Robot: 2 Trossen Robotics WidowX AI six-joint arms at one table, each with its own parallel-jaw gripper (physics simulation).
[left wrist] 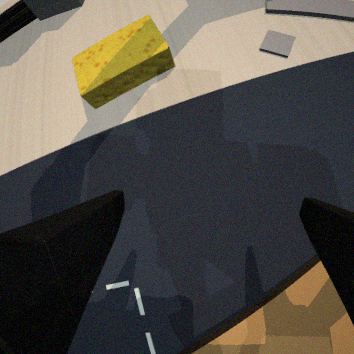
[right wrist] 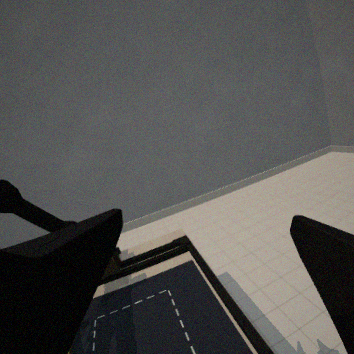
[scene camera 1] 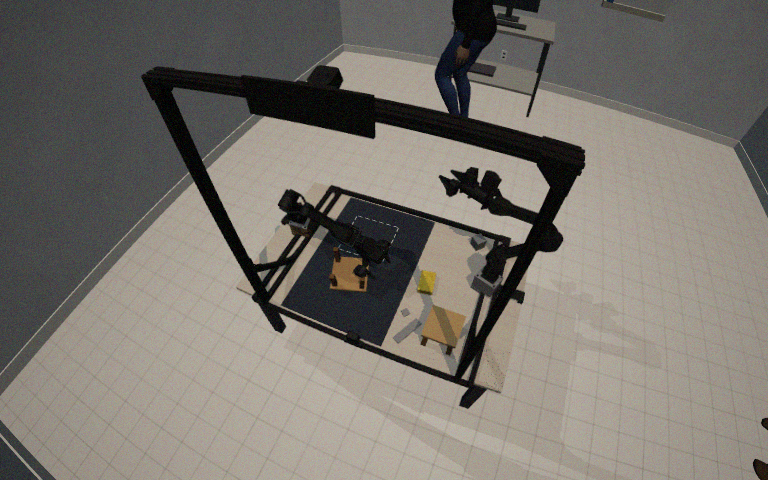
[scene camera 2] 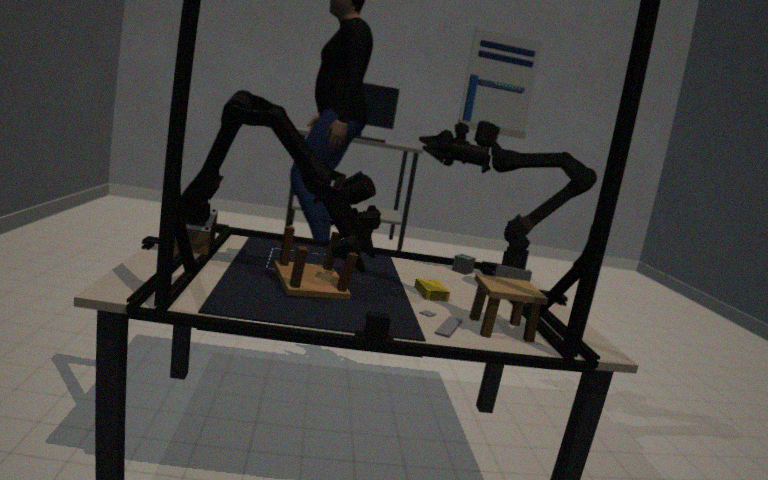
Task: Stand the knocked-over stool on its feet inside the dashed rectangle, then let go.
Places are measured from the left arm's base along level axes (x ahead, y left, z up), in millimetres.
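Pixels of known places: left gripper, fingertip midpoint: (left wrist: pixel 214 202) (scene camera 1: pixel 383 271) (scene camera 2: pixel 369 264); right gripper, fingertip midpoint: (right wrist: pixel 207 220) (scene camera 1: pixel 445 173) (scene camera 2: pixel 421 143); left arm's base at its link origin: (scene camera 1: pixel 300 217) (scene camera 2: pixel 195 217); right arm's base at its link origin: (scene camera 1: pixel 489 276) (scene camera 2: pixel 513 269).
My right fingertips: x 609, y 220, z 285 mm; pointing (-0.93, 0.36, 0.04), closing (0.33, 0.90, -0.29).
For each thing: its middle in the pictures, then the offset to it from my right fingertips. Level surfaces: height alone.
- knocked-over stool, body centre: (scene camera 2: pixel 315 261) (scene camera 1: pixel 349 269) 385 mm right, 277 mm back, 315 mm down
- dark mat at its surface level: 386 mm down
- second stool at the middle of its body: (scene camera 2: pixel 505 308) (scene camera 1: pixel 442 331) 508 mm right, 175 mm ahead, 334 mm down
- yellow sponge at the middle of its body: (left wrist: pixel 120 60) (scene camera 2: pixel 431 289) (scene camera 1: pixel 426 282) 291 mm right, 46 mm ahead, 376 mm down
- grey bar at the middle of its body: (left wrist: pixel 322 6) (scene camera 2: pixel 449 326) (scene camera 1: pixel 407 330) 532 mm right, 41 mm ahead, 387 mm down
- small grey tile at the middle of its body: (left wrist: pixel 277 42) (scene camera 1: pixel 405 312) 455 mm right, 6 mm ahead, 389 mm down
- grey block at the middle of its body: (scene camera 2: pixel 463 264) (scene camera 1: pixel 478 242) 6 mm left, 212 mm ahead, 364 mm down
The knocked-over stool (scene camera 1: pixel 348 275) (scene camera 2: pixel 320 289) (left wrist: pixel 250 332) lies upside down on the dark mat (scene camera 1: pixel 317 305), its seat flat and its four legs pointing up. It is outside the dashed rectangle (scene camera 1: pixel 377 221) (left wrist: pixel 140 301) (right wrist: pixel 168 290), on the near side of it in scene camera 1. My left gripper (scene camera 1: pixel 379 268) (scene camera 2: pixel 353 263) (left wrist: pixel 214 202) is open and empty, tilted down low by the stool's right side, near the right-hand legs. Contact with a leg cannot be told. My right gripper (scene camera 1: pixel 446 175) (scene camera 2: pixel 422 142) (right wrist: pixel 207 220) is open and empty, raised high over the far right.
A second stool (scene camera 1: pixel 443 325) (scene camera 2: pixel 512 287) stands upright at the near right. A yellow sponge (scene camera 1: pixel 427 281) (scene camera 2: pixel 432 289) (left wrist: pixel 122 60), a grey bar (scene camera 1: pixel 406 331) (scene camera 2: pixel 449 326), a small grey tile (scene camera 1: pixel 404 311) (left wrist: pixel 278 43) and a grey block (scene camera 1: pixel 478 242) (scene camera 2: pixel 463 263) lie right of the mat.
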